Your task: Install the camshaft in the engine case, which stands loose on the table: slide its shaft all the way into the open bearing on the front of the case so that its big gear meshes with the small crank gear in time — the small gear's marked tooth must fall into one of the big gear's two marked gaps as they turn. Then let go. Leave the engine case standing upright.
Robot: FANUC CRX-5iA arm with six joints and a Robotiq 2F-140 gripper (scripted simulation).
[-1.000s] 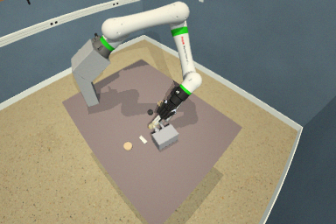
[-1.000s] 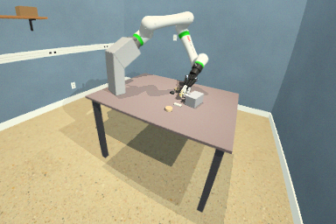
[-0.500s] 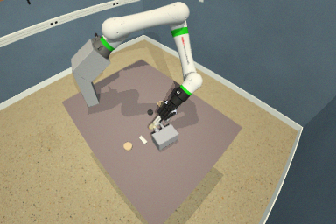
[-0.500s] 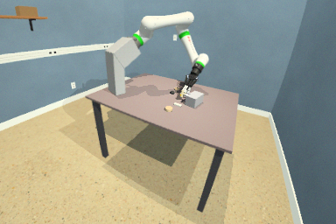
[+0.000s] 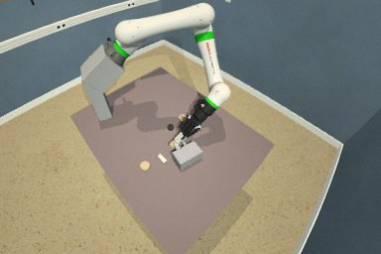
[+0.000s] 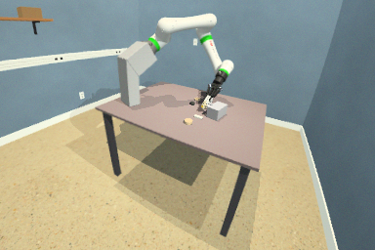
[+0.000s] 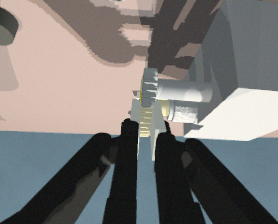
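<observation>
My hand is 10 mm to the right of the grey crank gear and 30 mm above it. Round my hand: grey bar: 80 mm behind, 190 mm to the left, 80 mm below; small black disc: 160 mm behind, 20 mm to the left, 90 mm below; white block: 30 mm ahead, 140 mm to the right, 90 mm below.
</observation>
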